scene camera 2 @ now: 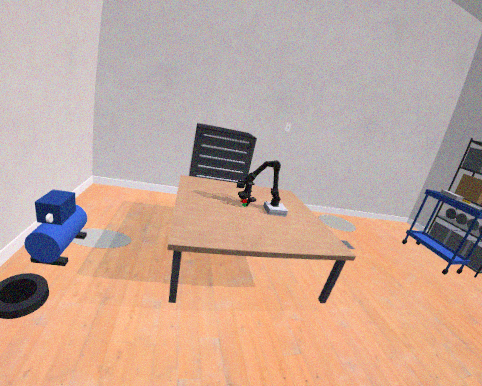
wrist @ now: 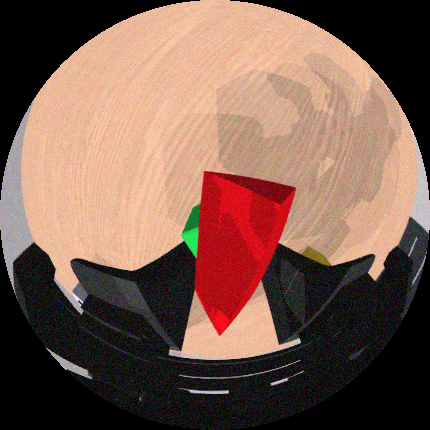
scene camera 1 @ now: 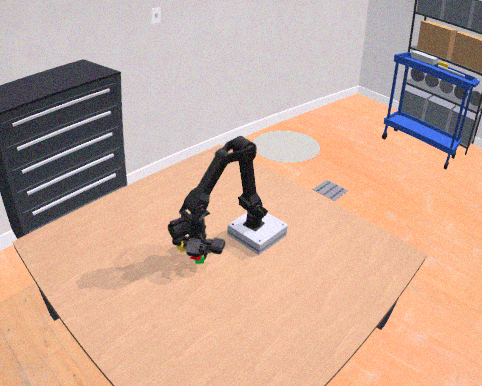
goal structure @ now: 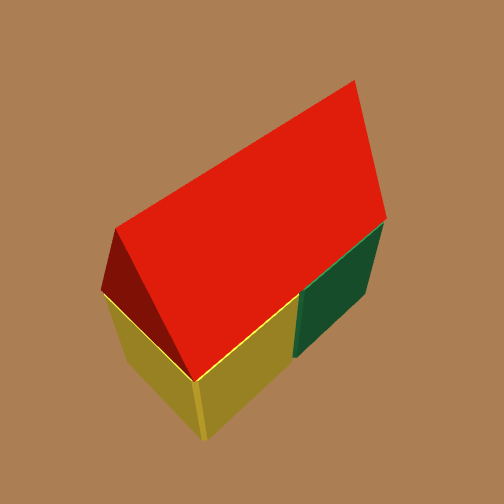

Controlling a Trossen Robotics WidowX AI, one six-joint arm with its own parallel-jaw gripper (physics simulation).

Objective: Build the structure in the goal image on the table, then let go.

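Seen in the pictures: gripper, fingertip midpoint: (scene camera 2: 245,205) (scene camera 1: 199,258); arm's base at its link origin: (scene camera 2: 274,205) (scene camera 1: 253,224).
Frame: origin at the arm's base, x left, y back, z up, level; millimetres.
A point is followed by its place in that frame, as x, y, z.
Observation:
My gripper (scene camera 1: 198,255) @(-73, -241, -55) (scene camera 2: 245,199) @(-73, -241, -55) (wrist: 227,238) @(-73, -241, -55) points down low over the table, with its fingers closed against both sides of a long red wedge-shaped block (scene camera 1: 195,258) @(-56, -286, -15) (scene camera 2: 245,201) @(-56, -258, -10) (wrist: 235,230). A small green block (scene camera 1: 200,260) @(-51, -264, -39) (scene camera 2: 244,205) @(-49, -262, -45) (wrist: 190,239) @(-47, -253, -22) is right beside the red block, partly hidden behind it in the wrist view; whether they touch is unclear. A yellow block (scene camera 1: 181,247) @(-148, -261, -33) (wrist: 315,256) @(-143, -260, -40) is on the other side of the red block, mostly hidden behind a finger in the wrist view and behind the gripper in scene camera 1.
The arm's white base (scene camera 1: 258,232) @(43, -31, 0) (scene camera 2: 276,210) @(93, -24, -8) stands on the wooden table (scene camera 1: 225,320) @(189, -427, -56) (scene camera 2: 240,235) @(422, -449, -55), close to the blocks. A dark drawer cabinet (scene camera 1: 65,145) (scene camera 2: 222,152) stands behind the table. A blue cart (scene camera 1: 425,134) (scene camera 2: 435,246) stands on the floor off to the right.

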